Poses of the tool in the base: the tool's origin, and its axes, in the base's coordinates. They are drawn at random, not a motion.
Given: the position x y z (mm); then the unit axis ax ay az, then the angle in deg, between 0 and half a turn.
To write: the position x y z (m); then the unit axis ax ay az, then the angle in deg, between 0 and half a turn. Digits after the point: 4 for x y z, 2 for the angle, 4 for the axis.
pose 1, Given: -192.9, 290.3, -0.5, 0.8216, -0.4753, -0.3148, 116.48
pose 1, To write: -0.1929, 0.2903, -0.0005, 0.8216, -0.4753, -0.3148, 116.48
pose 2, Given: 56.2, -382.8, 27.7, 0.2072, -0.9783, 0.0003, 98.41
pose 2, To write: 0.0562, -0.3828, 0.0277, 0.2072, -0.9783, 0.0003, 98.41
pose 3, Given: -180.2, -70.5, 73.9, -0.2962, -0.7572, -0.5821, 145.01
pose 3, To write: -0.1802, -0.0705, 0.0739, -0.2962, -0.7572, -0.5821, 145.01
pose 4, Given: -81.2, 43.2, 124.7, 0.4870, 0.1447, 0.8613, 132.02
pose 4, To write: -0.0812, 0.0432, 0.1247, 0.4870, 0.1447, 0.8613, 132.02
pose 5, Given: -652.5, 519.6, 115.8, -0.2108, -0.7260, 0.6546, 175.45
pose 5, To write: -0.6525, 0.5196, 0.1158, -0.2108, -0.7260, 0.6546, 175.45
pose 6, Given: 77.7, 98.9, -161.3, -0.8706, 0.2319, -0.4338, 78.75
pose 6, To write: 0.0777, 0.0989, -0.1613, -0.8706, 0.2319, -0.4338, 78.75
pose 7, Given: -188.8, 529.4, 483.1, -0.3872, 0.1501, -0.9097, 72.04
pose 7, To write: -0.1888, 0.5294, 0.4831, -0.3872, 0.1501, -0.9097, 72.04
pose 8, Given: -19.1, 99.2, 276.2, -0.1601, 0.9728, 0.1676, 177.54
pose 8, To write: -0.0191, 0.0992, 0.2762, -0.1601, 0.9728, 0.1676, 177.54
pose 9, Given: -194.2, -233.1, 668.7, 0.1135, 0.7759, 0.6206, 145.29
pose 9, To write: -0.1942, -0.2331, 0.6687, 0.1135, 0.7759, 0.6206, 145.29
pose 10, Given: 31.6, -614.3, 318.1, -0.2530, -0.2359, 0.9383, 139.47
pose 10, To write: 0.0316, -0.6143, 0.3181, -0.2530, -0.2359, 0.9383, 139.47
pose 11, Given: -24.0, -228.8, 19.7, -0.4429, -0.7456, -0.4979, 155.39
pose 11, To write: -0.0240, -0.2288, 0.0197, -0.4429, -0.7456, -0.4979, 155.39
